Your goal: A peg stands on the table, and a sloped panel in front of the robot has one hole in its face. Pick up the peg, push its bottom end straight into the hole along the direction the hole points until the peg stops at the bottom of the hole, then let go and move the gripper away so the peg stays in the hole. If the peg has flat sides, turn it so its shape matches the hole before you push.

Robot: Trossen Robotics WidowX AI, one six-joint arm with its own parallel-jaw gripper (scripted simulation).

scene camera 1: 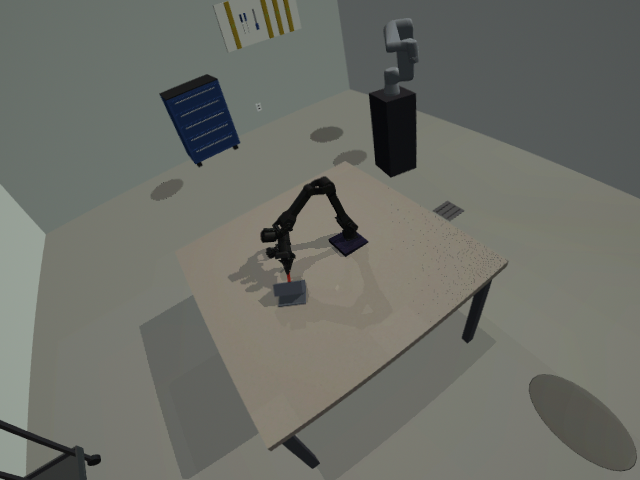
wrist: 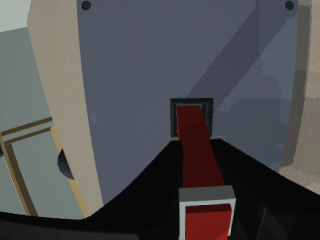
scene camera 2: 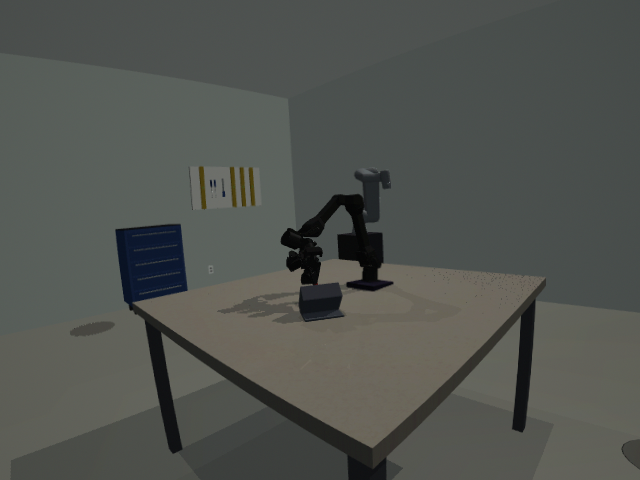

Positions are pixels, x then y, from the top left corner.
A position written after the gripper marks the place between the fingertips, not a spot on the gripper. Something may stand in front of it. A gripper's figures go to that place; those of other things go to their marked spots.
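Scene:
The gripper (wrist: pixel 195 150) is 10 cm from the lens, and there's a grey sloped panel (wrist: pixel 133 65) that's 13 cm from the lens.

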